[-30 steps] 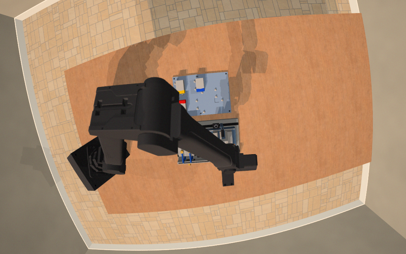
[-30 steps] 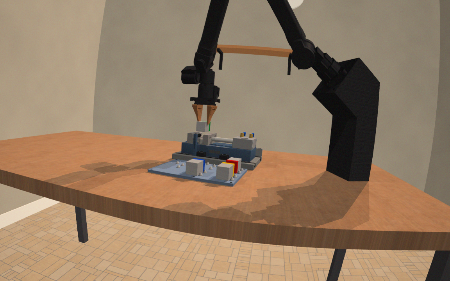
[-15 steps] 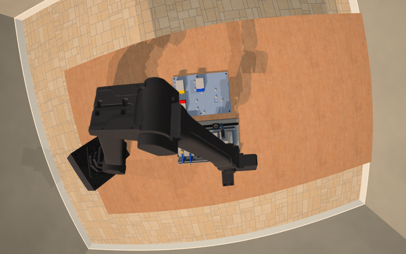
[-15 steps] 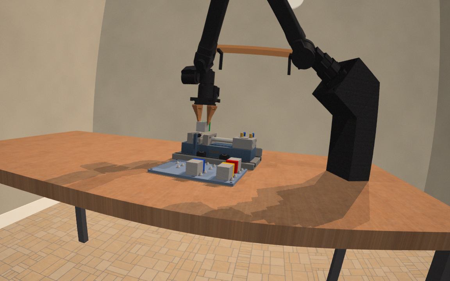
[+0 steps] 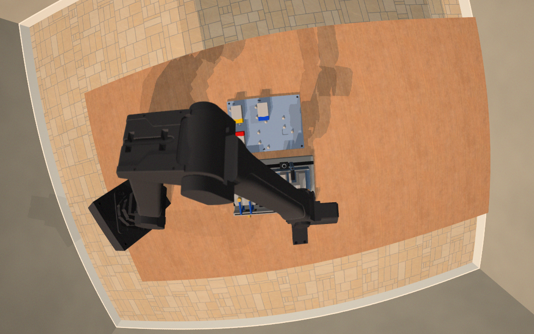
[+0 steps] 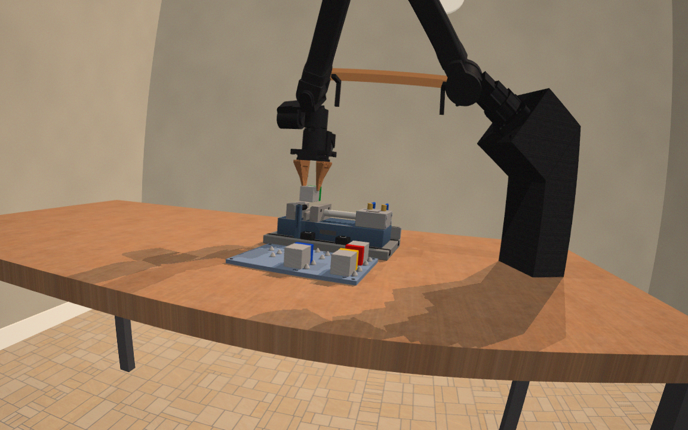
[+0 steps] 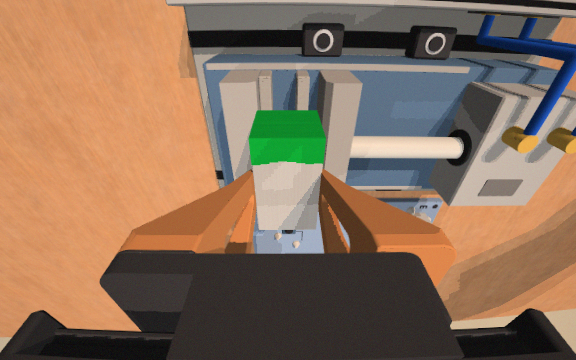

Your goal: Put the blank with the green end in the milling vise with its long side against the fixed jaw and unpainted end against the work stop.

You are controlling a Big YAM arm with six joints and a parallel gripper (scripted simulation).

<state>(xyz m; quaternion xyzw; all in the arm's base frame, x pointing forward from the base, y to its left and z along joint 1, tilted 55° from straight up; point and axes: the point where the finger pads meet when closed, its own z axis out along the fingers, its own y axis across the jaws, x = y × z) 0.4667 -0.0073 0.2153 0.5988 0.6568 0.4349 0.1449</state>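
Now: the green-ended blank 2 cm below my hand. Round my hand: moving jaw (6 cm below, 3 cm behind); pale rod (8 cm behind, 6 cm below, 2 cm to the right); fixed jaw (6 cm below, 2 cm to the left, 2 cm ahead).
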